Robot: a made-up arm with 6 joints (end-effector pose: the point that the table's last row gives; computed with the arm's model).
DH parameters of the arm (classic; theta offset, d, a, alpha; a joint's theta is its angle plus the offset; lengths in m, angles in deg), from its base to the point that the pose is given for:
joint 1: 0 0.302 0 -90
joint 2: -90 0 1.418 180
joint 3: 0 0 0 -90
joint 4: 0 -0.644 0 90
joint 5: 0 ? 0 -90
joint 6: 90 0 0 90
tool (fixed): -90 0 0 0
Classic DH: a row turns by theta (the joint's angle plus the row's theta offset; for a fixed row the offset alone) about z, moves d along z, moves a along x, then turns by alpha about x.
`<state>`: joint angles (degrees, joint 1 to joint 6).
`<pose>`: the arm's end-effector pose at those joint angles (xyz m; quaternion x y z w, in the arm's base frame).
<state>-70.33 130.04 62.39 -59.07 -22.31 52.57</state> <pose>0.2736 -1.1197 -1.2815 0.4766 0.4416 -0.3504 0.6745</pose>
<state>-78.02 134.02 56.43 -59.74 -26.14 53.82</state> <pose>0.0854 -0.9657 -1.3554 0.5670 0.4493 -0.3383 0.6018</pose>
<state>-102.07 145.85 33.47 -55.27 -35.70 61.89</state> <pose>-0.2076 -0.3386 -1.3944 0.8005 0.4072 -0.1877 0.3977</pose>
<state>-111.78 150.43 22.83 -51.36 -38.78 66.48</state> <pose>-0.1951 -0.0979 -1.3310 0.8697 0.3471 -0.0817 0.3414</pose>
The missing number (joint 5, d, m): 0.232
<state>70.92 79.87 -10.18 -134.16 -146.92 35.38</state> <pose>0.2490 1.2142 -0.0925 -0.5626 -0.6375 -0.4652 0.2464</pose>
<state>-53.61 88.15 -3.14 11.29 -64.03 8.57</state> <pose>0.6760 -1.3008 -0.2971 0.3371 0.9139 -0.0070 0.2261</pose>
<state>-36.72 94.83 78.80 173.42 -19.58 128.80</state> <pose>1.7724 -1.0345 0.0303 0.4448 -0.1850 -0.2784 0.8309</pose>
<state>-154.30 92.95 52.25 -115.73 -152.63 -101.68</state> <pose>-1.5495 -0.8575 -0.3494 -0.9117 0.0499 -0.4037 0.0578</pose>
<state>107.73 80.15 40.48 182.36 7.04 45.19</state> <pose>-0.7954 1.7265 0.1261 0.3679 0.7712 0.0851 0.5125</pose>
